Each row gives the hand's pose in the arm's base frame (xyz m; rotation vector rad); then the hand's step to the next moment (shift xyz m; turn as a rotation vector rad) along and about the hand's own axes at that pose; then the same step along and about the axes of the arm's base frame.
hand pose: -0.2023 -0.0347 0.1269 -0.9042 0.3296 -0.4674
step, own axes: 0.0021 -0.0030 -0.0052 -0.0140 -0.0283 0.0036
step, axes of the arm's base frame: -0.0014 -0.0062 -0.0007 -0.0173 -0.0053 0.0261
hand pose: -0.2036 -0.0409 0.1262 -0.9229 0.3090 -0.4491
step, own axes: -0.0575 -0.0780 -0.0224 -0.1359 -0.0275 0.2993
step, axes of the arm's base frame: -0.0782 -0.0276 0.0549 0.0079 0.2607 0.2020
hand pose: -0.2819 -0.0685 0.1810 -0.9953 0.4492 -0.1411
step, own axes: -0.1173 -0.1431 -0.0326 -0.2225 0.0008 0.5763
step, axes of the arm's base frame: -0.1070 -0.0661 0.1396 0.0459 0.5188 0.3322
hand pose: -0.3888 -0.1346 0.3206 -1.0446 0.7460 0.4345
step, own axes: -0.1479 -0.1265 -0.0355 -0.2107 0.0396 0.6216
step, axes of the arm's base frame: -0.0311 -0.0858 0.1755 0.0444 0.5765 0.3131
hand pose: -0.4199 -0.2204 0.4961 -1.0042 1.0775 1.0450
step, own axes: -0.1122 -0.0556 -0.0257 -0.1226 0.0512 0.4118
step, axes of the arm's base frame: 0.0327 -0.0535 0.1114 0.0076 0.3897 0.1879
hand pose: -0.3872 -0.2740 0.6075 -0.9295 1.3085 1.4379
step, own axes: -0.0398 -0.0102 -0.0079 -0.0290 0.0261 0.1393
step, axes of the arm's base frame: 0.0198 -0.0140 0.0341 -0.0092 0.1339 0.0541
